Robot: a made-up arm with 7 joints. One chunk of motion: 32 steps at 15 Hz.
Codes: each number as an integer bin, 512 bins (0 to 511) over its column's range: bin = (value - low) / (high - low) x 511, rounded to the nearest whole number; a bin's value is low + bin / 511 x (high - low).
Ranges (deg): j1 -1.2..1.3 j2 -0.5..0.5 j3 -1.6..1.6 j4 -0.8..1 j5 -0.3..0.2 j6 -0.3..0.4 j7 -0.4..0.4
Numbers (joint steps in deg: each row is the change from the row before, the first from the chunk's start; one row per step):
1: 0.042 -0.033 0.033 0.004 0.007 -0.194 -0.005
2: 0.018 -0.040 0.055 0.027 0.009 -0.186 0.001
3: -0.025 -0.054 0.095 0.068 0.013 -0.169 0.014
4: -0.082 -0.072 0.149 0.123 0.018 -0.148 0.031
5: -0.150 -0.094 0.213 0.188 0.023 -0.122 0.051
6: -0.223 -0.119 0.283 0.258 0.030 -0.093 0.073
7: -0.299 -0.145 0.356 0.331 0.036 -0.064 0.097
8: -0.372 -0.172 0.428 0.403 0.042 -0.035 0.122
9: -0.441 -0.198 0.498 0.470 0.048 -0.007 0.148
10: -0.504 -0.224 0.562 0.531 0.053 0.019 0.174
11: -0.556 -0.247 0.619 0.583 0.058 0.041 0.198
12: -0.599 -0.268 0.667 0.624 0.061 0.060 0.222
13: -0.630 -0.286 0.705 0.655 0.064 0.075 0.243
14: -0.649 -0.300 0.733 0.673 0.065 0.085 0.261
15: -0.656 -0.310 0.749 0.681 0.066 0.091 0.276
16: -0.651 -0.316 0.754 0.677 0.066 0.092 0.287
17: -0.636 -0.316 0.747 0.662 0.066 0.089 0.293
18: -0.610 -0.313 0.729 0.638 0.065 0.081 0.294
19: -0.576 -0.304 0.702 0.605 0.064 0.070 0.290
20: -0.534 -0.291 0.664 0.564 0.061 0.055 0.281
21: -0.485 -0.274 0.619 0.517 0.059 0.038 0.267
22: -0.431 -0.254 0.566 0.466 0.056 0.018 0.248
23: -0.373 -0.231 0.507 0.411 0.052 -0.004 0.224
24: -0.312 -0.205 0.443 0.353 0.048 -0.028 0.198
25: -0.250 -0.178 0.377 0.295 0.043 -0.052 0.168
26: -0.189 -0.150 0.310 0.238 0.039 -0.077 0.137
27: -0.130 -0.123 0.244 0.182 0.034 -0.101 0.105
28: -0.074 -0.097 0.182 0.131 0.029 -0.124 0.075
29: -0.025 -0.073 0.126 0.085 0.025 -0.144 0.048
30: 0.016 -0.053 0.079 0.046 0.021 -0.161 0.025
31: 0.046 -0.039 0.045 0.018 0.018 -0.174 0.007
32: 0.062 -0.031 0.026 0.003 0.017 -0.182 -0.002
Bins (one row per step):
1: 254 239 261 228 314 77 252
2: 249 235 264 235 316 83 256
3: 240 228 271 246 320 96 264
4: 229 219 279 262 325 111 275
5: 215 207 290 280 330 130 288
6: 200 195 301 300 337 151 302
7: 184 181 312 321 343 172 317
8: 169 168 324 342 350 193 333
9: 155 154 335 361 356 214 350
10: 142 141 345 378 361 233 367
11: 132 129 354 393 366 249 382
12: 123 119 362 404 369 263 397
13: 117 109 368 413 372 274 411
14: 113 102 373 418 373 281 422
15: 111 97 375 420 374 285 432
16: 112 94 376 419 374 286 439
17: 115 94 375 415 374 284 443
18: 121 96 372 408 373 278 443
19: 128 100 368 399 372 270 441
20: 136 107 362 387 369 259 435
21: 146 115 354 374 367 247 426
22: 157 126 346 359 364 232 414
23: 169 137 336 344 360 216 399
24: 182 151 326 327 356 199 382
25: 194 165 316 311 351 181 363
26: 207 179 305 295 346 163 343
27: 219 193 294 279 341 145 323
28: 230 206 285 264 336 128 303
29: 240 218 276 251 332 114 286
30: 249 228 268 240 328 101 271
31: 255 236 263 232 325 92 260
32: 258 240 260 228 324 86 254

